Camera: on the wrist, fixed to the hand. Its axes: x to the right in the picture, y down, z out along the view.
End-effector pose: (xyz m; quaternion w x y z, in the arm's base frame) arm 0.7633 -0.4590 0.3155 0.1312 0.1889 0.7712 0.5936
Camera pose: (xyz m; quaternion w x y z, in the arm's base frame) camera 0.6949 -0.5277 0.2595 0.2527 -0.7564 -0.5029 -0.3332
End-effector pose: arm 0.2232 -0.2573 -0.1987 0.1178 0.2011 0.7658 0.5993
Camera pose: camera 0.1529 -0.3244 -0.2541 0.2689 -0.7594 -0.4936 -0.3275
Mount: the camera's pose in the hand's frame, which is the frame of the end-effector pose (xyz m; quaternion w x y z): 0.0292 -0.0787 -0.0740 0.6954 0.1886 -0.1252 0.6821
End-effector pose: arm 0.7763 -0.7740 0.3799 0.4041 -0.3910 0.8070 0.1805
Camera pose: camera 0.7889 -0.8826 0.4037 0.3327 0.3773 0.8113 0.2979
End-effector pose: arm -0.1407 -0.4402 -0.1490 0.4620 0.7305 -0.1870 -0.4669
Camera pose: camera -0.0755 -0.3841 -0.2206 0.4785 0.4091 -0.7742 -0.0657
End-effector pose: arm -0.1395 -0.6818 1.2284 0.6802 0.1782 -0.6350 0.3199
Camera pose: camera -0.0323 -0.6853 1.2602 0.1417 -0.1409 -0.5879 0.7838
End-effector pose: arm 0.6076 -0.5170 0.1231 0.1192 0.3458 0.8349 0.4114
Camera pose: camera 0.5127 -0.5753 0.1119 0.1584 -0.8839 -0.4073 -0.1666
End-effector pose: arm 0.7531 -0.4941 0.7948 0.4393 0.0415 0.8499 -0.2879
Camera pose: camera 0.6563 -0.5259 0.8411 0.6004 0.6554 0.4534 -0.0660
